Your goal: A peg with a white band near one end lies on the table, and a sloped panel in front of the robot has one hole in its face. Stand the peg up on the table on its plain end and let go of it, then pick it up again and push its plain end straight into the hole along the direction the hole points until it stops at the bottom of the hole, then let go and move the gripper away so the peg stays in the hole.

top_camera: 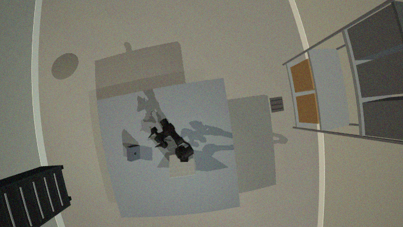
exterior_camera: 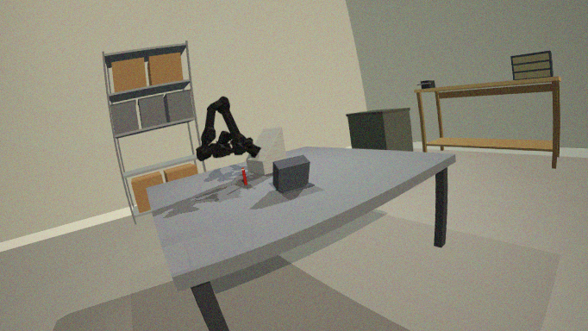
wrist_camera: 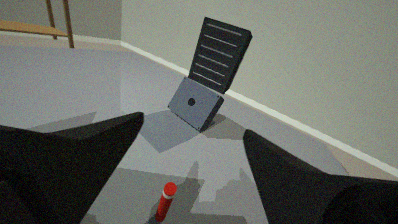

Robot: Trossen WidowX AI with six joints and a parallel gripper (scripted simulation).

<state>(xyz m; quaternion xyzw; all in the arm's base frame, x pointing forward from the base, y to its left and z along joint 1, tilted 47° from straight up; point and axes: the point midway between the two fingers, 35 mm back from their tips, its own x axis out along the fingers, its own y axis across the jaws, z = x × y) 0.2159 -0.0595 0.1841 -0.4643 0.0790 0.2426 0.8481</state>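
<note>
The red peg is 100 mm below my gripper tip and 10 mm behind it. Also, from my gripper tip: sloped grey panel (230 mm ahead, 120 mm to the left, 110 mm below).
</note>
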